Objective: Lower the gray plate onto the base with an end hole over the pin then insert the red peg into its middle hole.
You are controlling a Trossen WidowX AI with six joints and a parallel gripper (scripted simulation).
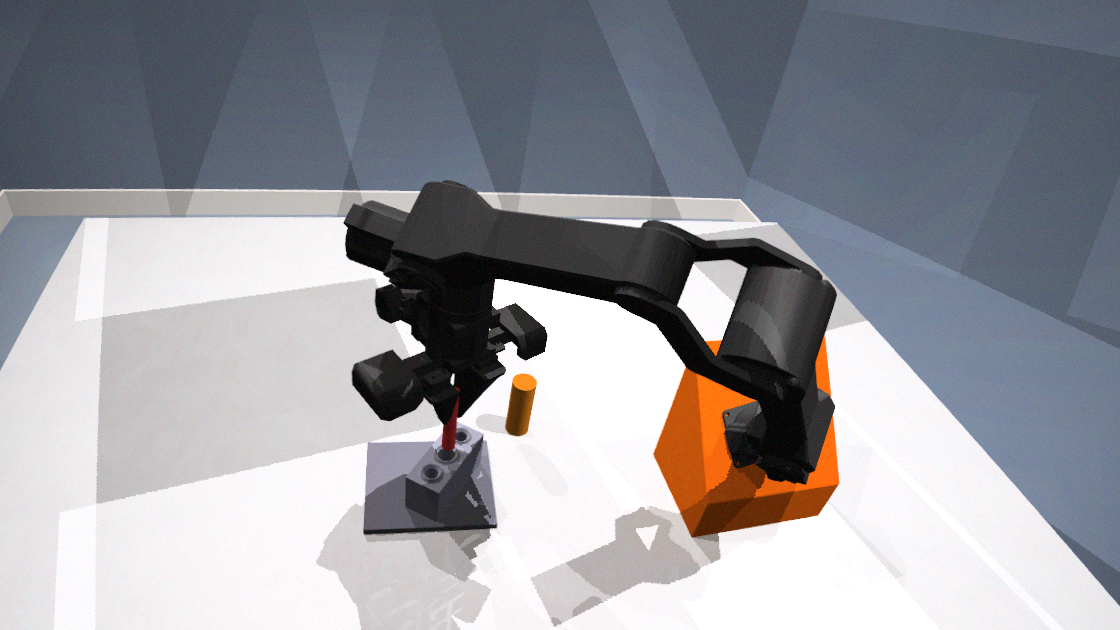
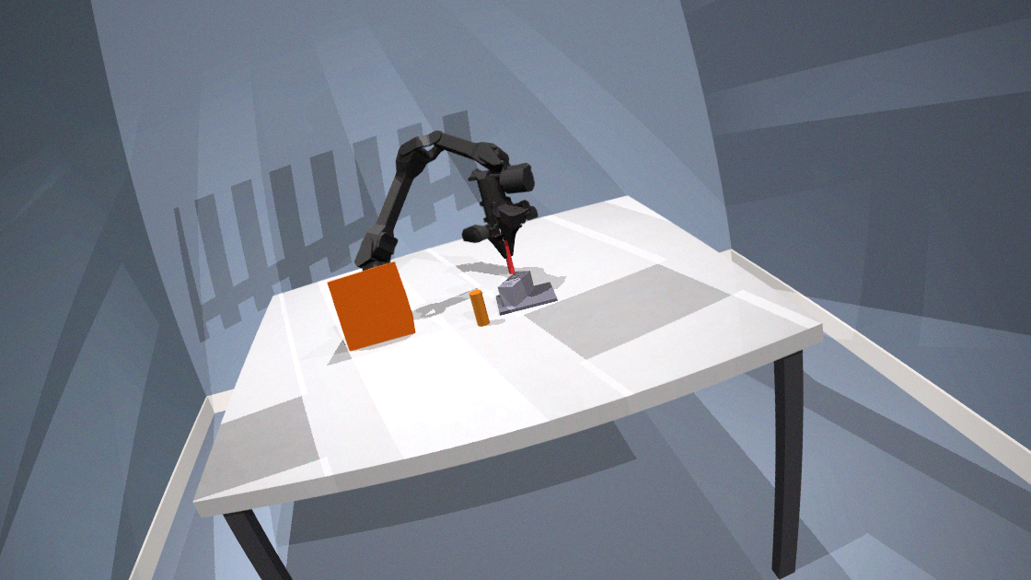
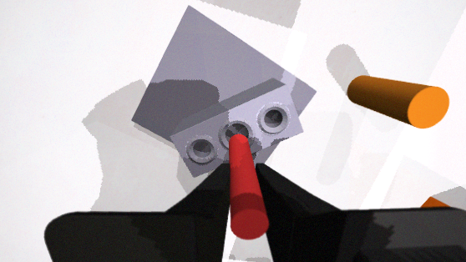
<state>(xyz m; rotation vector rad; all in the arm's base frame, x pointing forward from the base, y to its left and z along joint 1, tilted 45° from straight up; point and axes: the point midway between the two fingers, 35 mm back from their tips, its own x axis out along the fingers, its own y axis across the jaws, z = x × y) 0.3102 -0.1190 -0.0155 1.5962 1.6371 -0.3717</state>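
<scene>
My gripper tip is now right at the red peg. From my gripper tip the other things lie so: orange cylinder 11 cm behind, 7 cm to the right, 7 cm below; then gray base 11 cm below, 2 cm ahead, 1 cm to the left; then gray plate 7 cm below.
</scene>
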